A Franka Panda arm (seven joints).
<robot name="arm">
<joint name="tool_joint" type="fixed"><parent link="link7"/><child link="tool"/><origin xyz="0 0 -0.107" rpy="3.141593 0 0"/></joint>
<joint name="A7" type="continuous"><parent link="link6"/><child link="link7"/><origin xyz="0.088 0 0" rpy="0 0 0"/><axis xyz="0 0 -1"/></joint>
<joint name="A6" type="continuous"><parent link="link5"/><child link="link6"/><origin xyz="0 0 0" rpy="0 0 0"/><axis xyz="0 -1 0"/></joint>
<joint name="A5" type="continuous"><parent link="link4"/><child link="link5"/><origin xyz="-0.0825 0 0.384" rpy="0 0 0"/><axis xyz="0 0 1"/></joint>
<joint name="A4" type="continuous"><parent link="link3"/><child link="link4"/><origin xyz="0.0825 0 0" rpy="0 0 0"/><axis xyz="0 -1 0"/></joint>
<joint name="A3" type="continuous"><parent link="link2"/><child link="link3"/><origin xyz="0 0 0.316" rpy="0 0 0"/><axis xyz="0 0 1"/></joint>
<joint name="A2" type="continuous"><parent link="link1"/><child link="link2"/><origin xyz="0 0 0" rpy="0 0 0"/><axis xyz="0 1 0"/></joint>
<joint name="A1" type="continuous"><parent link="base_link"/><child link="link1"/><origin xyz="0 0 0.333" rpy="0 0 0"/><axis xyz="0 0 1"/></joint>
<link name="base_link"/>
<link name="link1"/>
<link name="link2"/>
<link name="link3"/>
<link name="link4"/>
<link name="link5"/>
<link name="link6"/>
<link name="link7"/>
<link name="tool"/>
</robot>
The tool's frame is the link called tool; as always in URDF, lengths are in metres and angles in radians. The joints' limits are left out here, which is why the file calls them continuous.
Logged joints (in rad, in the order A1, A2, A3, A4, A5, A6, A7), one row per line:
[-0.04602 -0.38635 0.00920 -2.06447 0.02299 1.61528 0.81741]
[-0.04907 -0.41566 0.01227 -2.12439 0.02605 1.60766 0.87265]
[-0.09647 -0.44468 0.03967 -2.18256 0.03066 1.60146 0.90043]
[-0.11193 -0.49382 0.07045 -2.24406 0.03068 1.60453 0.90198]
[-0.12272 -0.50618 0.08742 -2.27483 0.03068 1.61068 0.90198]
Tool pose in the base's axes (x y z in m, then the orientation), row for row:
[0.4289 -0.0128 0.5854 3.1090 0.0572 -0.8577]
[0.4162 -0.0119 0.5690 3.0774 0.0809 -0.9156]
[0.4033 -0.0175 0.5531 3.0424 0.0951 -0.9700]
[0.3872 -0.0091 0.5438 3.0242 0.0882 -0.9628]
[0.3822 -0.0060 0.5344 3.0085 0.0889 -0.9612]
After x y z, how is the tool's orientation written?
As angles about the fixed x, y, z axes (roll, pitch, yaw), in radians.
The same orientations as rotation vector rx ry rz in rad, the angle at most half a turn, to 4 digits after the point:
[2.8509 -1.3019 -0.1028]
[2.7968 -1.3735 -0.1573]
[2.7385 -1.4349 -0.2017]
[2.7263 -1.4152 -0.2037]
[2.7151 -1.4053 -0.2148]

